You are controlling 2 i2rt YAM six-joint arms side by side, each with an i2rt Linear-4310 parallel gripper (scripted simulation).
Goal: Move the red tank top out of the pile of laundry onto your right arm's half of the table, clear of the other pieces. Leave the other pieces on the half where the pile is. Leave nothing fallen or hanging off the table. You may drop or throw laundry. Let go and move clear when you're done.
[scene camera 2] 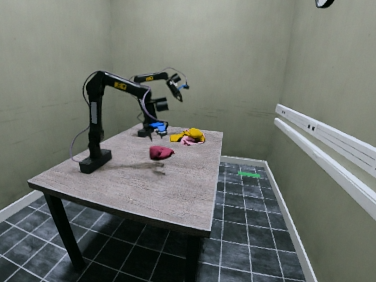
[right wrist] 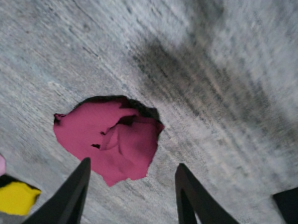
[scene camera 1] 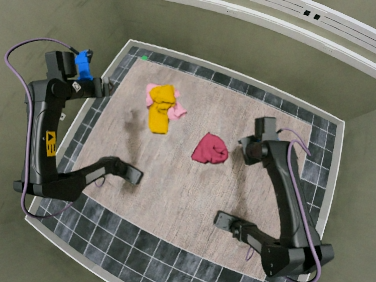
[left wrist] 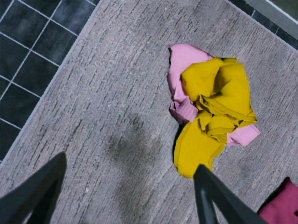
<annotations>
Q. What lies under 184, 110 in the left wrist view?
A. A pink piece.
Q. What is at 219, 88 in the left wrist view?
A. A yellow piece.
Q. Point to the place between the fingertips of my right gripper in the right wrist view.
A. At 135, 166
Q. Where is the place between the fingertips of my left gripper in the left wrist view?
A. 134, 164
</annotations>
